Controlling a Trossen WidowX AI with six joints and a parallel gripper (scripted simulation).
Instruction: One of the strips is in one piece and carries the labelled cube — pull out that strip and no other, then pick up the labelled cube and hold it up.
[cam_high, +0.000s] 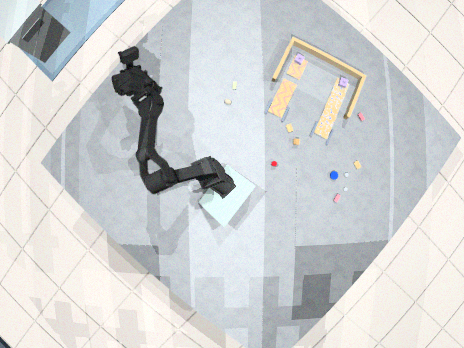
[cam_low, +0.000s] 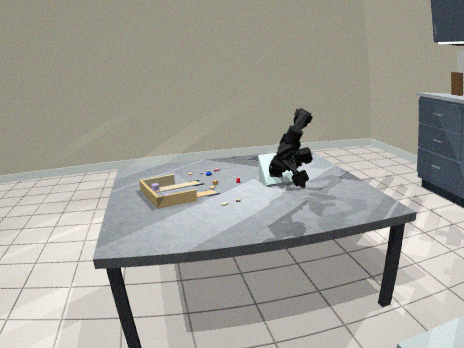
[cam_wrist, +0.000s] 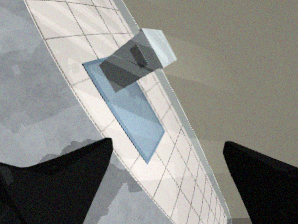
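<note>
Right now the blue disc is 83 cm to the right of my gripper tip, 28 cm ahead of it and 18 cm below it. The rest, counted from my gripper tip: red dot (63 cm to the right, 17 cm below, 15 cm ahead).
</note>
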